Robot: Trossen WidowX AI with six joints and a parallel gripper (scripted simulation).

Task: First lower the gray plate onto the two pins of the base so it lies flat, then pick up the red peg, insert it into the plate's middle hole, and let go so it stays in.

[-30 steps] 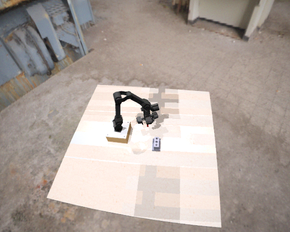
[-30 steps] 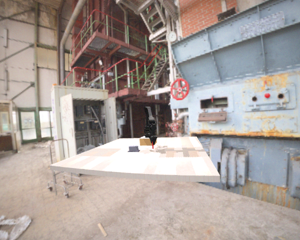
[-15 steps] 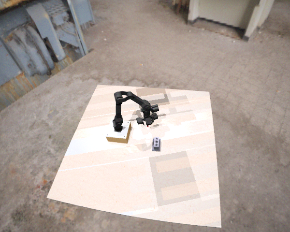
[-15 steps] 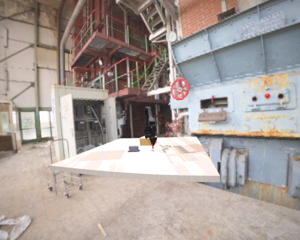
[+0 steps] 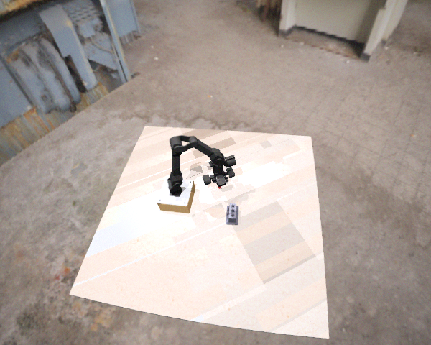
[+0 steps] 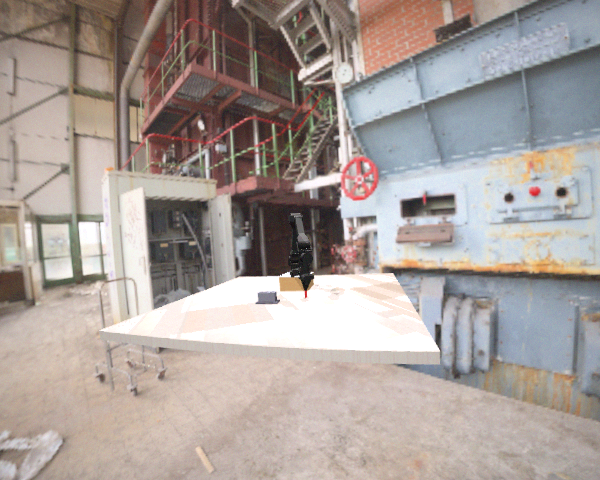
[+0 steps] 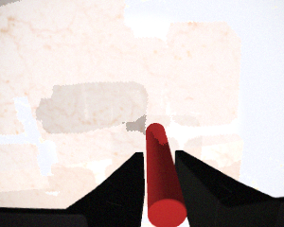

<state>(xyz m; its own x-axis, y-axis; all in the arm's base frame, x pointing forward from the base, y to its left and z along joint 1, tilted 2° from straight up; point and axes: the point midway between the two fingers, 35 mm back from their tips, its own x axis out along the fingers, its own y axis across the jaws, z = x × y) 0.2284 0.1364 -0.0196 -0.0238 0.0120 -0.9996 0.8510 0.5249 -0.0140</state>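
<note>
My gripper tip is now 12 cm short of the gray plate and 18 cm to the left of it. From my gripper tip the other things lie so: red peg right at my gripper tip; then gray base 12 cm ahead, 18 cm to the right, 3 cm below.
</note>
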